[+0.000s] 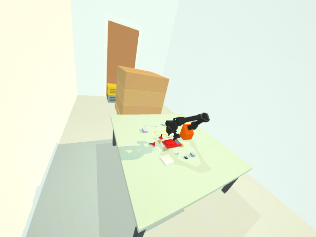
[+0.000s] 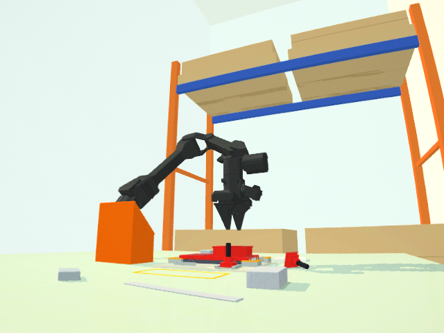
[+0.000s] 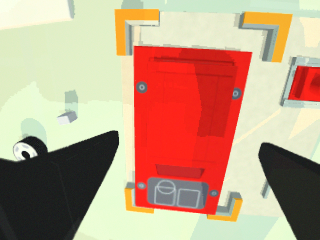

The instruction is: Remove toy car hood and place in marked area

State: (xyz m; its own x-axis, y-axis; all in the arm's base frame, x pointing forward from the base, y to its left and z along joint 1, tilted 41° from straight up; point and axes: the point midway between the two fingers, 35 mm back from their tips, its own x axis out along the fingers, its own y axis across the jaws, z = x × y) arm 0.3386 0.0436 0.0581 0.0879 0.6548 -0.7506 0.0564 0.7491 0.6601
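My gripper tip is now 5 cm above the red hood. The rest, counted from my gripper tip: black-and-white wheel 21 cm to the left, 9 cm below, 7 cm behind; thin grey strip 41 cm to the right, 9 cm below, 3 cm ahead; grey block 39 cm to the right, 19 cm behind, 9 cm below.
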